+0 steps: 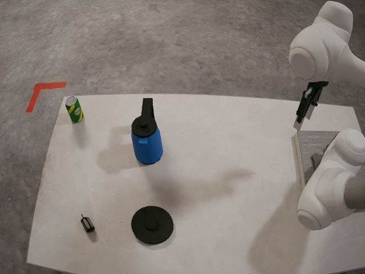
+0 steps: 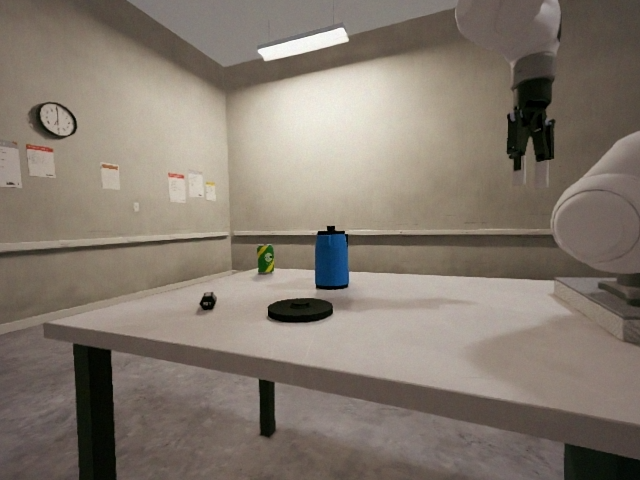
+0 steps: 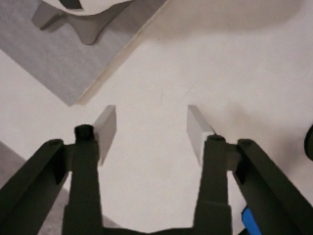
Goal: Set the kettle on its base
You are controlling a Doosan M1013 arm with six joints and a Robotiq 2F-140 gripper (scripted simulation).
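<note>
The blue kettle lies 530 mm ahead of my hand, 40 mm to the right of it and 220 mm below it. Also, from my hand: green can 900 mm ahead, 140 mm to the right, 250 mm below; then round black base 480 mm ahead, 300 mm to the left, 300 mm below.
</note>
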